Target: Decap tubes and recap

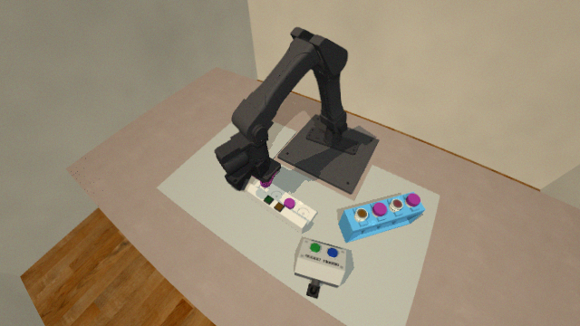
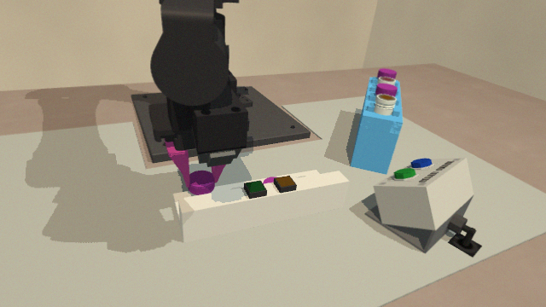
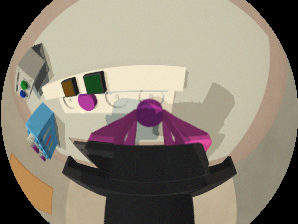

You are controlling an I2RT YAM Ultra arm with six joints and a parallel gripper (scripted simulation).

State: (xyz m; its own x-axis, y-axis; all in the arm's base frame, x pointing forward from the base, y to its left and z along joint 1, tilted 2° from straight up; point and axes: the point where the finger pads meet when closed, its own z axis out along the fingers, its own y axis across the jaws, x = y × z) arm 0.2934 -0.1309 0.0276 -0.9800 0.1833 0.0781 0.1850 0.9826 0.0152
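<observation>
The green ready key lies 140 mm ahead of my hand, 230 mm to the left of it and 20 mm above it. Also, from my hand: blue cycle key 130 mm ahead, 270 mm to the left, 20 mm above.
</observation>
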